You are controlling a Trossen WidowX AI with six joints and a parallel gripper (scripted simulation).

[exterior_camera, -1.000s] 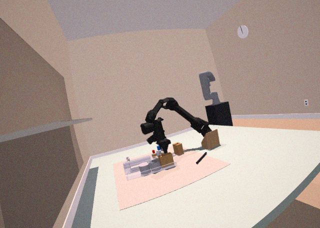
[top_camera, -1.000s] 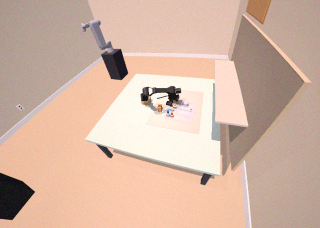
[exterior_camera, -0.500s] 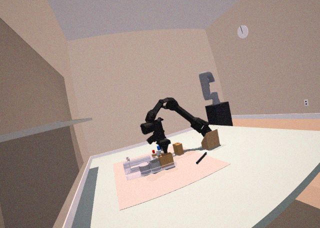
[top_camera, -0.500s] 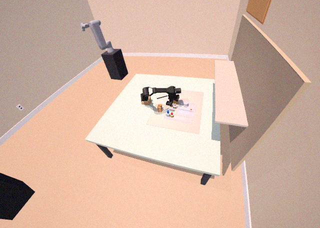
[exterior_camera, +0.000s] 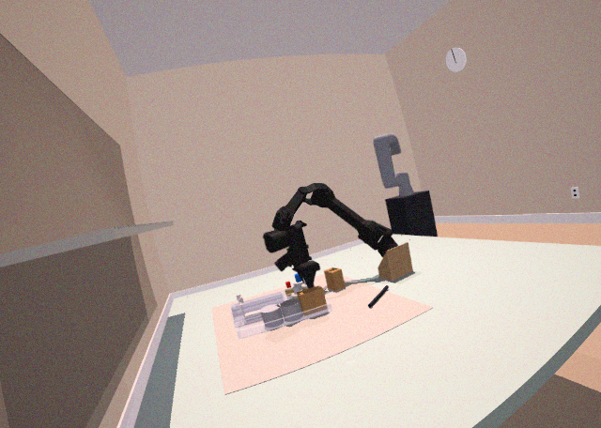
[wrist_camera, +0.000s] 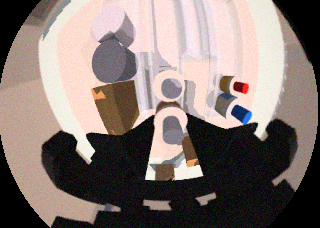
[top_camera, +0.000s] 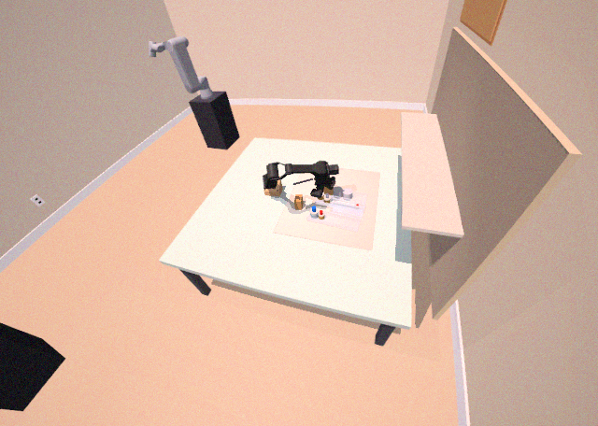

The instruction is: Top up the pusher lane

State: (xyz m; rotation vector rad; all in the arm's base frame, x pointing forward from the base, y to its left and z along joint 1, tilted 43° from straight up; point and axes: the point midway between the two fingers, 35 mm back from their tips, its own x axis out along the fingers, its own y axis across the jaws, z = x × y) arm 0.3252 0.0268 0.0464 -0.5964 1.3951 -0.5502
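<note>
Right now the brown box is 80 mm to the left of my gripper tip, 20 mm below it and 20 mm ahead of it. Round my gripper tip: clear sprung lane: 150 mm ahead, 40 mm below, 30 mm to the right; then black pen: 170 mm behind, 150 mm to the left, 50 mm below.
</note>
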